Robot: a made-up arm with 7 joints. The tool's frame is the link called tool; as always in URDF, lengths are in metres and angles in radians. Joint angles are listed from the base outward.
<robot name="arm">
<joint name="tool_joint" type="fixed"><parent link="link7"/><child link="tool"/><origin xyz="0 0 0" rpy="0 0.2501 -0.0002"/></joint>
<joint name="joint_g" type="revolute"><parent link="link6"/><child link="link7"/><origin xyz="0.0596 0 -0.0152"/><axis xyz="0.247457 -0.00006 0.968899"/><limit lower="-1.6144" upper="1.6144"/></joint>
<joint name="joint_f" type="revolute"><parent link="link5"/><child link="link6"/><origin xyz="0.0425 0 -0.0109"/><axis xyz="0.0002 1 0.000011"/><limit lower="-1.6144" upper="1.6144"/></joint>
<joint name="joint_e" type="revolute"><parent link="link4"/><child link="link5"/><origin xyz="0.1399 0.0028 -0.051"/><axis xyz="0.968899 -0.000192 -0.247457"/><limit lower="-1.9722" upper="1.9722"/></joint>
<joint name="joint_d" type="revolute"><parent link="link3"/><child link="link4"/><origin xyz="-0.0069 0 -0.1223"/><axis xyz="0.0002 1 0.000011"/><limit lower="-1.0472" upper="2.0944"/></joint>
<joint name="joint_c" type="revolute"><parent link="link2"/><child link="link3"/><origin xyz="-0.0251 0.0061 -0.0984"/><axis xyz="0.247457 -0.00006 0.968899"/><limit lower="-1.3" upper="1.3"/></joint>
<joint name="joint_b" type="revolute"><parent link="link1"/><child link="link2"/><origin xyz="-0.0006 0.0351 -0.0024"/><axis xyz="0.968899 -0.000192 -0.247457"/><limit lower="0" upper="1.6"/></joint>
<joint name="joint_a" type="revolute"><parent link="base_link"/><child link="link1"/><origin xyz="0 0 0"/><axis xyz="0.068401 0.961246 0.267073"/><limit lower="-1.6" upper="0.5"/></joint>
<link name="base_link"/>
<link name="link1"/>
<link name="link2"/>
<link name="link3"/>
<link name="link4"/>
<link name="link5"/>
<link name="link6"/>
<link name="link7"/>
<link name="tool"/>
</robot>
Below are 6 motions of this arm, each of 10 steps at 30 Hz.
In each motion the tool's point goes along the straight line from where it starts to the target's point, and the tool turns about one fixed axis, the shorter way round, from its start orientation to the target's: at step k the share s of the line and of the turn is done. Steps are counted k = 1, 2, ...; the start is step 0. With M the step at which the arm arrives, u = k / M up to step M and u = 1 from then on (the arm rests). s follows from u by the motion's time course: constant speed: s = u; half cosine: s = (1 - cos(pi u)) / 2; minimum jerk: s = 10 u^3 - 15 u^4 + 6 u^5.
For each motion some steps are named. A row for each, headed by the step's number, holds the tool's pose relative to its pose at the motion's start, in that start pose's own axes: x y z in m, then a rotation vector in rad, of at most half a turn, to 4 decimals.
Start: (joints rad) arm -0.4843 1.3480 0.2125 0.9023 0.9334 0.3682 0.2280
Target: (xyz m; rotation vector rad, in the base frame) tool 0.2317 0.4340 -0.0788 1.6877 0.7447 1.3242
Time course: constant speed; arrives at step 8
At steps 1, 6, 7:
1: -0.0041 -0.0058 0.0057 -0.0289 0.0268 -0.0030
6: -0.0247 -0.0350 0.0342 -0.1734 0.1606 -0.0179
7: -0.0288 -0.0409 0.0399 -0.2023 0.1874 -0.0209

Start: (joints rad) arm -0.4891 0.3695 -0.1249 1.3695 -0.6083 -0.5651 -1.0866
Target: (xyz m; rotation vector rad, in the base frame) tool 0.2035 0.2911 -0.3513 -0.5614 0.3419 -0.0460
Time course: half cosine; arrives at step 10
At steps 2, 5, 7, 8, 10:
2: -0.0075 0.0058 0.0044 -0.0369 -0.0255 0.0483
5: -0.0394 0.0305 0.0232 -0.1934 -0.1335 0.2531
7: -0.0625 0.0484 0.0369 -0.3071 -0.2120 0.4019
8: -0.0712 0.0552 0.0420 -0.3499 -0.2416 0.4578
10: -0.0787 0.0610 0.0464 -0.3868 -0.2671 0.5062

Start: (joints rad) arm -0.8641 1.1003 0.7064 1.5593 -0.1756 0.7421 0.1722
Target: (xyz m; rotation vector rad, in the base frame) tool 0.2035 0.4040 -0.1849 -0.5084 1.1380 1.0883
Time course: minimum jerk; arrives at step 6
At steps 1, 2, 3, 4, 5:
1: 0.0000 0.0000 -0.0002 0.0000 0.0033 -0.0011
2: -0.0001 -0.0002 -0.0012 -0.0002 0.0196 -0.0064
3: -0.0002 -0.0005 -0.0028 -0.0004 0.0466 -0.0152
4: -0.0004 -0.0008 -0.0045 -0.0007 0.0737 -0.0241
5: -0.0005 -0.0010 -0.0054 -0.0009 0.0899 -0.0294

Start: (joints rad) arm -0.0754 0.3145 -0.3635 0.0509 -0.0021 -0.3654 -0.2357
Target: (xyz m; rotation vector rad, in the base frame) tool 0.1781 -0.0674 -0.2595 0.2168 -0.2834 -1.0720
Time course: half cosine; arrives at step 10
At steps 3, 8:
3: 0.0057 -0.0157 0.0095 0.0155 -0.0510 -0.0762
8: 0.0250 -0.0689 0.0417 0.0679 -0.2237 -0.3345

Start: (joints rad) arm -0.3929 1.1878 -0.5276 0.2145 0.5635 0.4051 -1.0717
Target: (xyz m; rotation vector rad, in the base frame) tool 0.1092 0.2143 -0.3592 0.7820 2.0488 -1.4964
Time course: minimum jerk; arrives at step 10
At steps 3, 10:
3: 0.0204 -0.0333 0.0100 0.0260 -0.0055 -0.1479
10: 0.1250 -0.2041 0.0612 0.1594 -0.0338 -0.9071

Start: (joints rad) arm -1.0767 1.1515 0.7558 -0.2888 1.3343 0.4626 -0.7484
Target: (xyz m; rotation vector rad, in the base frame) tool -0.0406 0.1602 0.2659 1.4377 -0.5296 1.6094
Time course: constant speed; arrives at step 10
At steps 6, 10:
6: -0.0382 0.0962 -0.0114 -0.0036 -0.1345 0.2362
10: -0.0637 0.1603 -0.0190 -0.0059 -0.2242 0.3937

